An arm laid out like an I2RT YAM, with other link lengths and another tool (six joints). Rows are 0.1 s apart.
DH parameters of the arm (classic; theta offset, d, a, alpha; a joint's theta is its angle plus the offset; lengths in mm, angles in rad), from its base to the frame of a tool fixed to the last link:
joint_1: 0 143.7 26.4 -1.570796
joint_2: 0 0 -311.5 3.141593
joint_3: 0.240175 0 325.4 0
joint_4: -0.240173 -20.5 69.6 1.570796
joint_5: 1.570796 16.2 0 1.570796
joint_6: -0.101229 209.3 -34 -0.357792
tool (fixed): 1.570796 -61.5 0 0
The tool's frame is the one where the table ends.
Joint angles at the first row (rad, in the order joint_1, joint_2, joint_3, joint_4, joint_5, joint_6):
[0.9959, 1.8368, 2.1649, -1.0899, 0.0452, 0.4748]
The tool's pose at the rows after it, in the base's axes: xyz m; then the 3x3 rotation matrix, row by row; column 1 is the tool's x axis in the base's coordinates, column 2 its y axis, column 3 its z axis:
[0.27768 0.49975 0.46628], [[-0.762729 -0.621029 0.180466], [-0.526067 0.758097 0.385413], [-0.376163 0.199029 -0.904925]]
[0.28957 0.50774 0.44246], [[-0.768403 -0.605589 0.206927], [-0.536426 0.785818 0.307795], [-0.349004 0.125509 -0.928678]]
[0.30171 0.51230 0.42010], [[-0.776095 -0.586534 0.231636], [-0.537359 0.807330 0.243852], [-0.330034 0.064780 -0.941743]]
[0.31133 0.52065 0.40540], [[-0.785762 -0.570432 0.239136], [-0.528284 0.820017 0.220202], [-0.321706 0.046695 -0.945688]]
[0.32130 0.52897 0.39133], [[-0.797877 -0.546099 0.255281], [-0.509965 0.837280 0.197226], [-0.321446 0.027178 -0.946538]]
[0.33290 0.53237 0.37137], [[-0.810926 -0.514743 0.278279], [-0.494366 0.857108 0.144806], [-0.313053 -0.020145 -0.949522]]
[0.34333 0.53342 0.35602], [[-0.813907 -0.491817 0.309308], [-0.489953 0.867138 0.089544], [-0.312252 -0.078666 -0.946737]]
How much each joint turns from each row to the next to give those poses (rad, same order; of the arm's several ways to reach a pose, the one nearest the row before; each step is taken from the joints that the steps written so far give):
[0.0104, 0.0795, 0.0906, -0.0502, 0.0317, -0.0055]
[0.0059, 0.0580, 0.0303, -0.0272, 0.0638, -0.0178]
[0.0002, 0.0374, -0.0020, -0.0016, 0.0544, -0.0112]
[0.0000, 0.0402, 0.0162, 0.0070, 0.0227, 0.0078]
[0.0026, 0.0394, 0.0151, 0.0122, 0.0336, 0.0155]
[0.0005, 0.0360, -0.0005, 0.0055, 0.0533, 0.0079]
[0.0000, 0.0312, 0.0050, 0.0019, 0.0568, -0.0093]

